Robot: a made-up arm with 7 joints. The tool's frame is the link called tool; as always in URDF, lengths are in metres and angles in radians.
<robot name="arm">
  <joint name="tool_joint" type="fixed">
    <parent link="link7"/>
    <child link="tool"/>
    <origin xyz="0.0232 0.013 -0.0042"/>
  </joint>
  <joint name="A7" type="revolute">
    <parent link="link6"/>
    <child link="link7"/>
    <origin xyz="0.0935 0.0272 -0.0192"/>
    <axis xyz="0 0 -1"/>
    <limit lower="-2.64" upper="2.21"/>
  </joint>
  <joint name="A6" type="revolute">
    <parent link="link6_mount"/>
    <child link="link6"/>
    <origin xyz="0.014 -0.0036 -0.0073"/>
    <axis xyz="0 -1 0"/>
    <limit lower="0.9" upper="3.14"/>
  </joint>
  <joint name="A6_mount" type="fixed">
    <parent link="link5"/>
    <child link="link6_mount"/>
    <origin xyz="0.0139 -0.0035 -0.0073"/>
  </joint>
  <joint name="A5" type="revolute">
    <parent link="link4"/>
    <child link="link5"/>
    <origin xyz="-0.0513 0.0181 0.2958"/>
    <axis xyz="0 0 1"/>
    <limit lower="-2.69" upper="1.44"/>
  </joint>
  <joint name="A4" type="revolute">
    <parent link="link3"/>
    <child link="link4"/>
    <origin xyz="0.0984 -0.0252 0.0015"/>
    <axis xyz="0 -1 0"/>
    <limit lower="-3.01" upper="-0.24"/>
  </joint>
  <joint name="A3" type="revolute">
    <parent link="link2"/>
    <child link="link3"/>
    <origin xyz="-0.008 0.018 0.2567"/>
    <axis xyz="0 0 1"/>
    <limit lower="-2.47" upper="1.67"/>
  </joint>
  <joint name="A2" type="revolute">
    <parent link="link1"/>
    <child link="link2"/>
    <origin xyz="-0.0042 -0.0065 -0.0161"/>
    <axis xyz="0 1 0"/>
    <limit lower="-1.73" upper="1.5"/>
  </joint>
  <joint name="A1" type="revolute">
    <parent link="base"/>
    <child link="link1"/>
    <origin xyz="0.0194 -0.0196 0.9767"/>
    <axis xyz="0 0 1"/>
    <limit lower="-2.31" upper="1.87"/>
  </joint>
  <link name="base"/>
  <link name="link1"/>
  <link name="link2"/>
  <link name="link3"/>
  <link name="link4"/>
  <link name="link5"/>
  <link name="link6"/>
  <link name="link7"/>
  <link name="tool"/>
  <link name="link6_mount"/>
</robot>
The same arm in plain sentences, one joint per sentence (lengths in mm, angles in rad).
The arm has seven revolute joints in a row. What follows holds with every joint at zero, and every direction is one of the base frame's.
The first joint is mounted 19.4 mm along +x and 19.6 mm along -y and 976.7 mm along +z from the base frame's origin and turns about +z, from -2.31 to 1.87 rad.
The second joint is mounted 4.2 mm along -x and 6.5 mm along -y and 16.1 mm along -z from the first joint and turns about +y, from -1.73 to 1.5 rad.
The third joint is mounted 8 mm along -x and 18 mm along +y and 256.7 mm along +z from the second joint and turns about +z, from -2.47 to 1.67 rad.
The fourth joint is mounted 98.4 mm along +x and 25.2 mm along -y and 1.5 mm along +z from the third joint and turns about -y, from -3.01 to -0.24 rad.
The fifth joint is mounted 51.3 mm along -x and 18.1 mm along +y and 295.8 mm along +z from the fourth joint and turns about +z, from -2.69 to 1.44 rad.
The sixth joint is mounted 27.9 mm along +x and 7.1 mm along -y and 14.6 mm along -z from the fifth joint and turns about -y, from 0.9 to 3.14 rad.
The seventh joint is mounted 93.5 mm along +x and 27.2 mm along +y and 19.2 mm along -z from the sixth joint and turns about -z, from -2.64 to 2.21 rad.
The tool frame, which is the frame that the pose is given for, is mounted 23.2 mm along +x and 13 mm along +y and 4.2 mm along -z from the seventh joint; its axes are parallel to the base frame's.

